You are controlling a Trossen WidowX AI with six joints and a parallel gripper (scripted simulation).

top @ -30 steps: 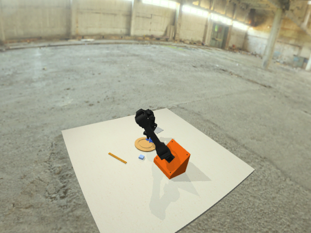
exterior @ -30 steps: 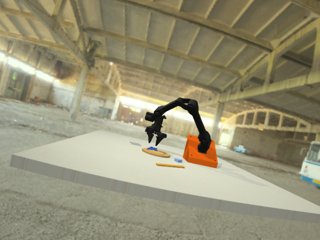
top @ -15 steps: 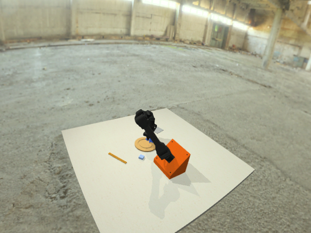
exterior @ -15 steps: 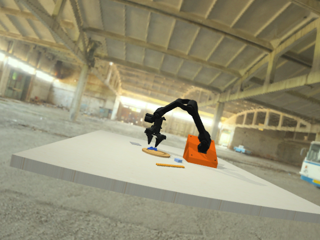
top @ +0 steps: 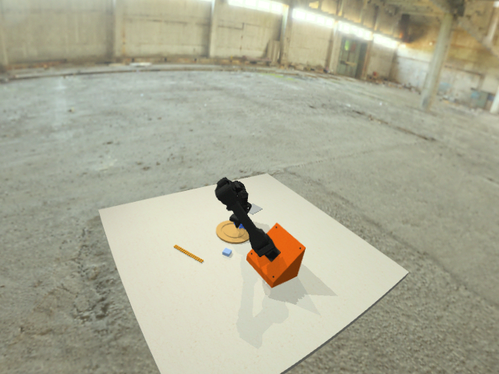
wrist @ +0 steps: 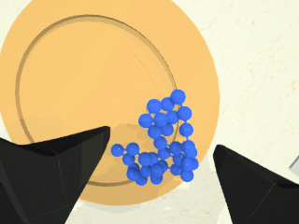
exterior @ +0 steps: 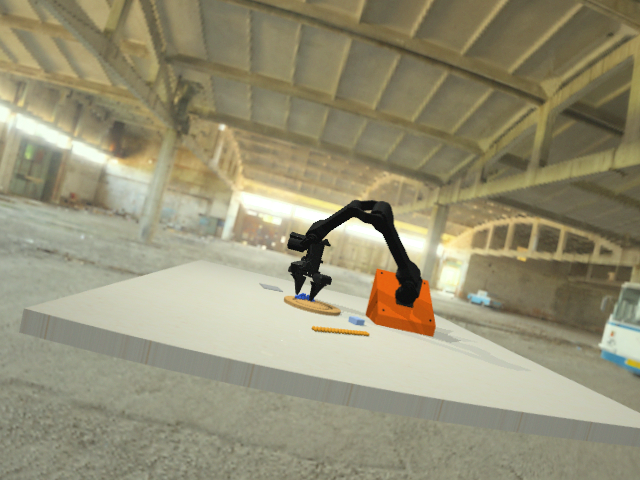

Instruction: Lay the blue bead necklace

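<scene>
Now: the round tan bead board 30 mm behind my gripper tip, 50 mm to the left of it and 10 mm below it. The rest, counted from my gripper tip: flat grey tile: 130 mm ahead, 180 mm to the right, 20 mm below; small light-blue block: 170 mm behind, 170 mm to the left, 10 mm below.
</scene>
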